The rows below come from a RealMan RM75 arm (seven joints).
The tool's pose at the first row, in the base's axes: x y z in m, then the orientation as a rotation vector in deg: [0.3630 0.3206 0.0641 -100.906 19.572 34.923]
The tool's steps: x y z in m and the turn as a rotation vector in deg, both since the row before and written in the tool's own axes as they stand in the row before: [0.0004 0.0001 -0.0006 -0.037 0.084 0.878]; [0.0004 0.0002 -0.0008 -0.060 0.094 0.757]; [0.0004 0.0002 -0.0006 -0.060 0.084 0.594]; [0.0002 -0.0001 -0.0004 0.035 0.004 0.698]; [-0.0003 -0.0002 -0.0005 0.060 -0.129 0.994]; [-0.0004 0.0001 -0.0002 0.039 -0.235 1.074]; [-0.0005 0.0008 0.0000 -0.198 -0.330 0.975]
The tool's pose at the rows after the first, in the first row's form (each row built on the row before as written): [0.3634 0.3200 0.0639 -100.903 20.411 35.487]; [0.3638 0.3192 0.0637 -100.931 21.142 35.962]; [0.3641 0.3186 0.0634 -100.967 21.720 36.330]; [0.3644 0.3183 0.0634 -100.871 22.362 36.813]; [0.3644 0.3179 0.0638 -100.668 23.186 37.612]; [0.3641 0.3177 0.0640 -100.428 24.004 38.564]; [0.3632 0.3174 0.0637 -100.377 24.603 39.601]
